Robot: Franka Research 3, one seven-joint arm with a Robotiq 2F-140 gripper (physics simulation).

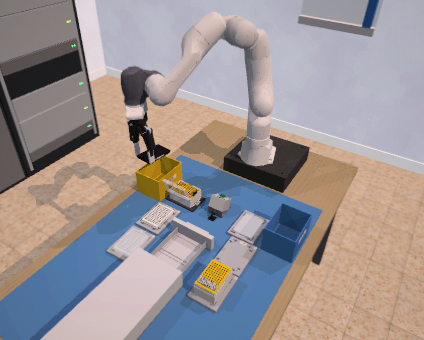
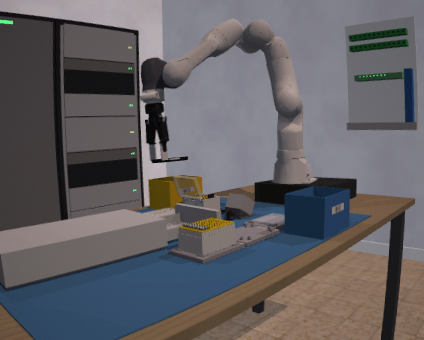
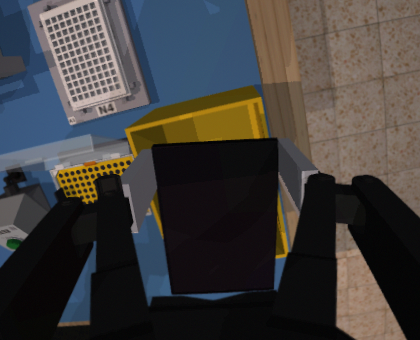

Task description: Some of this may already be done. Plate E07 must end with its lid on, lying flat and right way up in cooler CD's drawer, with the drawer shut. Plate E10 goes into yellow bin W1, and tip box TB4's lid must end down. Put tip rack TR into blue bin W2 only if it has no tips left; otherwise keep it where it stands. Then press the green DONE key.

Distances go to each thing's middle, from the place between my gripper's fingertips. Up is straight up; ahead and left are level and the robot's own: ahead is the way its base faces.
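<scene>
The black plate [image 3: 218,200] sits 50 mm behind my hand and 10 mm to the left of it; going by their middles, it is the nearest to my hand of the things named here. Counted from that same hand, the cooler drawer [image 1: 187,241] is 280 mm ahead, 320 mm to the left and 160 mm below. As for the nest n3 [image 1: 234,254], I find it 520 mm to the left of my hand, 180 mm ahead of it and 190 mm below it, which makes it, going by their middles, the farthest from my hand among these.
</scene>
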